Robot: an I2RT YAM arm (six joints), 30 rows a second.
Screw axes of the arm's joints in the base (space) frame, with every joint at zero. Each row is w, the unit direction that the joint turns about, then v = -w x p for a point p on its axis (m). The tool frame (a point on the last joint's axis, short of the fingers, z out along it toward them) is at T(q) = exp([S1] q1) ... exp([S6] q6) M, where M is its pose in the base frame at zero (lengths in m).
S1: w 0 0 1 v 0 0 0
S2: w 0 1 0 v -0.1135 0 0.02
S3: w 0 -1 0 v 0.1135 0 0.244
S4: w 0 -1 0 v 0.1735 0 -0.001
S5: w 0 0 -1 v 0 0.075 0
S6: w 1 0 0 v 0 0.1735 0
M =
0 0 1 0.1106
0 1 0 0
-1 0 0 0.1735
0 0 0 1
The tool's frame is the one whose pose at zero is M.
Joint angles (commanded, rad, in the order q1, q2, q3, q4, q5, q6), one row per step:
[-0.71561, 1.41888, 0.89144, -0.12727, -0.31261, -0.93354]
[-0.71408, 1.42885, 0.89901, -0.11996, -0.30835, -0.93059]
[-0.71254, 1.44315, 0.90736, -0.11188, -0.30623, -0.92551]
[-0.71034, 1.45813, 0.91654, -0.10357, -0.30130, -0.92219]
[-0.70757, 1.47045, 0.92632, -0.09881, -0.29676, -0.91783]
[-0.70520, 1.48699, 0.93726, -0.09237, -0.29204, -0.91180]
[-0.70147, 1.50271, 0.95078, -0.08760, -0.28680, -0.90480]
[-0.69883, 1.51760, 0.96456, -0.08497, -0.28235, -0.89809]
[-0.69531, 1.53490, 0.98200, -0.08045, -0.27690, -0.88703]
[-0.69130, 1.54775, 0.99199, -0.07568, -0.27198, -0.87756]
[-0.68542, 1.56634, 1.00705, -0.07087, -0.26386, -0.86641]
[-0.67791, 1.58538, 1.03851, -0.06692, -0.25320, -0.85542]
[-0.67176, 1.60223, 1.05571, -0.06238, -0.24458, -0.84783]
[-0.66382, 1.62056, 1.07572, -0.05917, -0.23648, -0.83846]
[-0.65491, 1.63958, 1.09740, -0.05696, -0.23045, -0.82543]
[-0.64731, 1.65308, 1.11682, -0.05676, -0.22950, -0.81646]
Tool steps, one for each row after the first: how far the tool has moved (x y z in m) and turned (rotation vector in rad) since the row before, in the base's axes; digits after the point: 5 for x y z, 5 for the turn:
[0.00231, -0.00157, 0.00020, -0.00289, -0.00280, -0.00356]
[0.00288, -0.00195, -0.00076, 0.00156, -0.00214, -0.00307]
[0.00313, -0.00200, -0.00074, -0.00132, -0.00086, -0.00364]
[0.00290, -0.00153, -0.00010, -0.00015, -0.00110, -0.00336]
[0.00343, -0.00213, -0.00090, 0.00195, -0.00047, -0.00487]
[0.00383, -0.00188, -0.00002, 0.00134, -0.00189, -0.00448]
[0.00348, -0.00199, 0.00008, 0.00216, -0.00134, -0.00477]
[0.00438, -0.00237, 0.00061, 0.00305, -0.00465, -0.00718]
[0.00329, -0.00119, -0.00045, 0.00384, -0.00234, -0.00535]
[0.00475, -0.00165, -0.00071, 0.00407, -0.00118, -0.00702]
[0.00689, -0.00268, 0.00434, -0.00666, -0.01206, -0.00734]
[0.00492, -0.00152, 0.00037, -0.00105, -0.00303, -0.00513]
[0.00572, -0.00123, 0.00060, 0.00060, -0.00386, -0.00390]
[0.00620, -0.00095, 0.00075, 0.00443, -0.00578, -0.00324]
[0.00512, -0.00040, 0.00170, 0.00285, -0.00730, 0.00191]

